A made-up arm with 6 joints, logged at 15 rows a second.
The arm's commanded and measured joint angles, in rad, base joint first. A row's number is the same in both.
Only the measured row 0 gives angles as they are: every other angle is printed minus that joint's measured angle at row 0.
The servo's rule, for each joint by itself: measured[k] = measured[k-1] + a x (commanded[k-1-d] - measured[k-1]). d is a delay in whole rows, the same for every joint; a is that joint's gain. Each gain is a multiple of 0.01, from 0.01 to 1. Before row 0 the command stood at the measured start. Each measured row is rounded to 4 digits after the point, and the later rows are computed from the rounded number. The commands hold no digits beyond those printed.
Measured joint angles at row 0:
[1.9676, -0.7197, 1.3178, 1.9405, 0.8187, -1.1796]
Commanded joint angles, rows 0 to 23:
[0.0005, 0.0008, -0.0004, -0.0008, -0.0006, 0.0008]
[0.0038, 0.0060, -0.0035, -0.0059, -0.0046, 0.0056]
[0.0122, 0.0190, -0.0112, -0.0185, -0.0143, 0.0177]
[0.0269, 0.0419, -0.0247, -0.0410, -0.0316, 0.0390]
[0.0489, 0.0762, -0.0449, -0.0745, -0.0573, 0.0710]
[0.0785, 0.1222, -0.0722, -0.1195, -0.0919, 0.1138]
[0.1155, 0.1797, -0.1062, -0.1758, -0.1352, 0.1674]
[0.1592, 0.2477, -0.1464, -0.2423, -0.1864, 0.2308]
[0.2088, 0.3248, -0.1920, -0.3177, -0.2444, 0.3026]
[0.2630, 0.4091, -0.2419, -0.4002, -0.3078, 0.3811]
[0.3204, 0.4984, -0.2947, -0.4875, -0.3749, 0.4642]
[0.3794, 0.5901, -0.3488, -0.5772, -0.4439, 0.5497]
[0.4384, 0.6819, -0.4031, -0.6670, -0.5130, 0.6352]
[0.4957, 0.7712, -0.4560, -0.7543, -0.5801, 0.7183]
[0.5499, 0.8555, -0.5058, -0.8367, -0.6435, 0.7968]
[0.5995, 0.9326, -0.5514, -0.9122, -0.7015, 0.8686]
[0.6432, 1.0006, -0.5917, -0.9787, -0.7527, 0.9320]
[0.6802, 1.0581, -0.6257, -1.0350, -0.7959, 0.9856]
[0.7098, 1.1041, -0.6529, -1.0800, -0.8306, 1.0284]
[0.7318, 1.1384, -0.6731, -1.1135, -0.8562, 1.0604]
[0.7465, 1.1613, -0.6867, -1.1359, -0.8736, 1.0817]
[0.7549, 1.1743, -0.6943, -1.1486, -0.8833, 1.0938]
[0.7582, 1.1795, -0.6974, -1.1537, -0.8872, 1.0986]
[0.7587, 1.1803, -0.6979, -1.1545, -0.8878, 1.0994]
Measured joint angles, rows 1 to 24:
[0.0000, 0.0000, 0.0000, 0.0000, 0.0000, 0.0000]
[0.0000, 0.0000, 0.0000, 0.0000, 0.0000, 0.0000]
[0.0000, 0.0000, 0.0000, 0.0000, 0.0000, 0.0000]
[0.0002, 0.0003, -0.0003, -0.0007, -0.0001, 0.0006]
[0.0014, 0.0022, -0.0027, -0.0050, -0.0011, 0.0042]
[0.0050, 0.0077, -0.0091, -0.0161, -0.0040, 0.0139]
[0.0122, 0.0190, -0.0208, -0.0365, -0.0101, 0.0320]
[0.0243, 0.0379, -0.0389, -0.0677, -0.0205, 0.0601]
[0.0422, 0.0657, -0.0639, -0.1102, -0.0362, 0.0988]
[0.0664, 0.1033, -0.0956, -0.1640, -0.0580, 0.1482]
[0.0970, 0.1510, -0.1337, -0.2282, -0.0862, 0.2077]
[0.1339, 0.2084, -0.1774, -0.3016, -0.1210, 0.2760]
[0.1765, 0.2746, -0.2258, -0.3825, -0.1621, 0.3517]
[0.2240, 0.3485, -0.2775, -0.4686, -0.2089, 0.4327]
[0.2753, 0.4282, -0.3310, -0.5577, -0.2606, 0.5169]
[0.3291, 0.5119, -0.3851, -0.6473, -0.3161, 0.6021]
[0.3841, 0.5975, -0.4383, -0.7350, -0.3742, 0.6858]
[0.4388, 0.6826, -0.4889, -0.8184, -0.4334, 0.7657]
[0.4918, 0.7651, -0.5358, -0.8953, -0.4924, 0.8398]
[0.5418, 0.8428, -0.5777, -0.9637, -0.5497, 0.9062]
[0.5875, 0.9138, -0.6137, -1.0222, -0.6039, 0.9634]
[0.6279, 0.9766, -0.6431, -1.0696, -0.6538, 1.0102]
[0.6622, 1.0300, -0.6656, -1.1056, -0.6983, 1.0463]
[0.6900, 1.0733, -0.6814, -1.1304, -0.7369, 1.0718]
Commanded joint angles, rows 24 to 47:
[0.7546, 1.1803, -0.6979, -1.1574, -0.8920, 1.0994]
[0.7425, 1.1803, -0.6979, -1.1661, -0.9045, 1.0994]
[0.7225, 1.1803, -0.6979, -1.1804, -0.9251, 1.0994]
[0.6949, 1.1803, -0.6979, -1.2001, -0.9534, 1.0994]
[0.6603, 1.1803, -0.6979, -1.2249, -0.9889, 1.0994]
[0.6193, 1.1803, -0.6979, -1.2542, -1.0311, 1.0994]
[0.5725, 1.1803, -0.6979, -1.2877, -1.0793, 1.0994]
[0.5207, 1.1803, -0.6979, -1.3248, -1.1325, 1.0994]
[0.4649, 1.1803, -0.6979, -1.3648, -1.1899, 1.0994]
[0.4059, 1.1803, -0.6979, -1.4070, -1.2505, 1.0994]
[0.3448, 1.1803, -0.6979, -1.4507, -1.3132, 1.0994]
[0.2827, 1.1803, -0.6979, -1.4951, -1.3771, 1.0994]
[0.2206, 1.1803, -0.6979, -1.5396, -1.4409, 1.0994]
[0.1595, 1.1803, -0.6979, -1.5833, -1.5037, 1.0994]
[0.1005, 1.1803, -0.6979, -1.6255, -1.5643, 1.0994]
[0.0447, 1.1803, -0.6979, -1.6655, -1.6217, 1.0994]
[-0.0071, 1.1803, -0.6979, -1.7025, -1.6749, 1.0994]
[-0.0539, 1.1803, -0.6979, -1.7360, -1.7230, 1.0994]
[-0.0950, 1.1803, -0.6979, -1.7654, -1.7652, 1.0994]
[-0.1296, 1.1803, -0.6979, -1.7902, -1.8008, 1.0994]
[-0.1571, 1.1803, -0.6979, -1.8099, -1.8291, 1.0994]
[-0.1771, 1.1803, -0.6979, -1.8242, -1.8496, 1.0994]
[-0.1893, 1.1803, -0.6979, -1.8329, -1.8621, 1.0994]
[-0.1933, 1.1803, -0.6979, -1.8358, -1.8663, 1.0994]
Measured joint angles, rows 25 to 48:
[0.7114, 1.1066, -0.6911, -1.1453, -0.7691, 1.0876]
[0.7268, 1.1307, -0.6958, -1.1522, -0.7951, 1.0955]
[0.7373, 1.1471, -0.6974, -1.1541, -0.8155, 1.0983]
[0.7430, 1.1581, -0.6978, -1.1568, -0.8323, 1.0991]
[0.7428, 1.1654, -0.6979, -1.1644, -0.8482, 1.0993]
[0.7361, 1.1703, -0.6979, -1.1775, -0.8651, 1.0994]
[0.7225, 1.1736, -0.6979, -1.1960, -0.8845, 1.0994]
[0.7020, 1.1758, -0.6979, -1.2197, -0.9075, 1.0994]
[0.6747, 1.1773, -0.6979, -1.2480, -0.9347, 1.0994]
[0.6410, 1.1783, -0.6979, -1.2806, -0.9665, 1.0994]
[0.6013, 1.1790, -0.6979, -1.3168, -1.0030, 1.0994]
[0.5563, 1.1794, -0.6979, -1.3562, -1.0441, 1.0994]
[0.5067, 1.1797, -0.6979, -1.3979, -1.0895, 1.0994]
[0.4533, 1.1799, -0.6979, -1.4412, -1.1387, 1.0994]
[0.3970, 1.1800, -0.6979, -1.4854, -1.1911, 1.0994]
[0.3388, 1.1801, -0.6979, -1.5298, -1.2461, 1.0994]
[0.2796, 1.1802, -0.6979, -1.5737, -1.3028, 1.0994]
[0.2205, 1.1802, -0.6979, -1.6162, -1.3603, 1.0994]
[0.1625, 1.1802, -0.6979, -1.6566, -1.4178, 1.0994]
[0.1065, 1.1802, -0.6979, -1.6942, -1.4744, 1.0994]
[0.0536, 1.1802, -0.6979, -1.7285, -1.5291, 1.0994]
[0.0046, 1.1802, -0.6979, -1.7588, -1.5810, 1.0994]
[-0.0397, 1.1802, -0.6979, -1.7845, -1.6294, 1.0994]
[-0.0784, 1.1802, -0.6979, -1.8053, -1.6733, 1.0994]

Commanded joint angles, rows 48 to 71:
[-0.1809, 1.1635, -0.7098, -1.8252, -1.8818, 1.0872]
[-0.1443, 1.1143, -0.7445, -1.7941, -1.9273, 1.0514]
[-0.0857, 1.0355, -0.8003, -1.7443, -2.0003, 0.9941]
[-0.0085, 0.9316, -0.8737, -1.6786, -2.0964, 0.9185]
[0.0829, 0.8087, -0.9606, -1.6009, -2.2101, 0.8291]
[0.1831, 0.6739, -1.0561, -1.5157, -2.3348, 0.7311]
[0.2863, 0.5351, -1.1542, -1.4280, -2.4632, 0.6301]
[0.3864, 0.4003, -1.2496, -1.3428, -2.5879, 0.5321]
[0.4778, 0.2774, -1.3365, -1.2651, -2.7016, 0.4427]
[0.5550, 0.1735, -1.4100, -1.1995, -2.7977, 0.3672]
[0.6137, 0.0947, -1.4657, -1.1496, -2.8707, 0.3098]
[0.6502, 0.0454, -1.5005, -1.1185, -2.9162, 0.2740]
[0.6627, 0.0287, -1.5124, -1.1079, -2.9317, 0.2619]
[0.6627, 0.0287, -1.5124, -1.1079, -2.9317, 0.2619]
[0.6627, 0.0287, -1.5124, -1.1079, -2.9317, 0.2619]
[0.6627, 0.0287, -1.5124, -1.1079, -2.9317, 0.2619]
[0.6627, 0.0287, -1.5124, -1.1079, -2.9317, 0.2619]
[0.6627, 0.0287, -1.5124, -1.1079, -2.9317, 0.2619]
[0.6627, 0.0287, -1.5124, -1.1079, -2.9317, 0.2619]
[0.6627, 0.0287, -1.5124, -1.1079, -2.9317, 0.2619]
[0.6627, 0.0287, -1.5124, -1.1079, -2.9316, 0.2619]
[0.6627, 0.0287, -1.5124, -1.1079, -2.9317, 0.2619]
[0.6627, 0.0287, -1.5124, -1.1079, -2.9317, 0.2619]
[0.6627, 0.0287, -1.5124, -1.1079, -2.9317, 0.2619]
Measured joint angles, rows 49 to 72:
[-0.1110, 1.1802, -0.6979, -1.8208, -1.7121, 1.0994]
[-0.1368, 1.1802, -0.6979, -1.8307, -1.7451, 1.0994]
[-0.1554, 1.1802, -0.6979, -1.8349, -1.7718, 1.0994]
[-0.1638, 1.1747, -0.7068, -1.8269, -1.7960, 1.0906]
[-0.1574, 1.1548, -0.7351, -1.8000, -1.8249, 1.0624]
[-0.1337, 1.1154, -0.7840, -1.7543, -1.8635, 1.0132]
[-0.0924, 1.0547, -0.8513, -1.6922, -1.9147, 0.9450]
[-0.0346, 0.9735, -0.9333, -1.6173, -1.9797, 0.8616]
[0.0372, 0.8746, -1.0254, -1.5340, -2.0578, 0.7676]
[0.1194, 0.7626, -1.1220, -1.4471, -2.1470, 0.6686]
[0.2075, 0.6430, -1.2177, -1.3616, -2.2440, 0.5703]
[0.2967, 0.5224, -1.3068, -1.2825, -2.3447, 0.4784]
[0.3819, 0.4073, -1.3842, -1.2144, -2.4444, 0.3983]
[0.4584, 0.3041, -1.4453, -1.1613, -2.5382, 0.3346]
[0.5217, 0.2187, -1.4867, -1.1262, -2.6214, 0.2910]
[0.5682, 0.1560, -1.5060, -1.1112, -2.6897, 0.2700]
[0.5994, 0.1140, -1.5108, -1.1085, -2.7429, 0.2642]
[0.6203, 0.0859, -1.5120, -1.1080, -2.7844, 0.2625]
[0.6343, 0.0670, -1.5123, -1.1079, -2.8168, 0.2621]
[0.6437, 0.0544, -1.5124, -1.1079, -2.8421, 0.2620]
[0.6500, 0.0459, -1.5124, -1.1079, -2.8618, 0.2619]
[0.6542, 0.0402, -1.5124, -1.1079, -2.8772, 0.2619]
[0.6570, 0.0364, -1.5124, -1.1079, -2.8892, 0.2619]
[0.6589, 0.0339, -1.5124, -1.1079, -2.8985, 0.2619]

